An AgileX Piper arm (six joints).
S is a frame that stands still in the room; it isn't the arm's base.
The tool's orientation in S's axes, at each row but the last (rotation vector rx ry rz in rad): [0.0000 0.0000 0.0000]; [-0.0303 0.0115 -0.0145]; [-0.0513 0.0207 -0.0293]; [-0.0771 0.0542 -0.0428]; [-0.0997 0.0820 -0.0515]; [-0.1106 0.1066 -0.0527]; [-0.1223 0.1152 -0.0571]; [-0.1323 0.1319 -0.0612]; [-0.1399 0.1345 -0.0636]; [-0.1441 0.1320 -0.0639]
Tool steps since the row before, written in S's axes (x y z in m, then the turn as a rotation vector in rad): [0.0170 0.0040 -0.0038 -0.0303 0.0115 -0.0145]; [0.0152 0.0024 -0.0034 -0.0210 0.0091 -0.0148]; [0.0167 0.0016 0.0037 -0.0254 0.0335 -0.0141]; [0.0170 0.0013 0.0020 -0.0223 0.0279 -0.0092]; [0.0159 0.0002 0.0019 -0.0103 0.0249 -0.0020]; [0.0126 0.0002 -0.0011 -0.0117 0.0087 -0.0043]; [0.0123 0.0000 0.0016 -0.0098 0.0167 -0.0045]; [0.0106 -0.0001 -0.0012 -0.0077 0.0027 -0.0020]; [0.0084 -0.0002 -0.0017 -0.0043 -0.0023 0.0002]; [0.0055 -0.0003 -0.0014 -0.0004 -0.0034 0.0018]
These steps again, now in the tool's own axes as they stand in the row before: [0.0170 0.0040 -0.0038 -0.0303 0.0115 -0.0145]; [0.0152 0.0027 -0.0031 -0.0210 0.0092 -0.0148]; [0.0166 0.0019 0.0041 -0.0261 0.0334 -0.0129]; [0.0168 0.0018 0.0030 -0.0230 0.0276 -0.0083]; [0.0157 0.0008 0.0032 -0.0115 0.0245 -0.0004]; [0.0126 0.0009 0.0003 -0.0117 0.0086 -0.0046]; [0.0120 0.0004 0.0030 -0.0103 0.0166 -0.0036]; [0.0106 0.0006 0.0002 -0.0076 0.0025 -0.0027]; [0.0085 0.0005 -0.0005 -0.0041 -0.0025 -0.0007]; [0.0056 0.0002 -0.0007 -0.0004 -0.0036 0.0012]
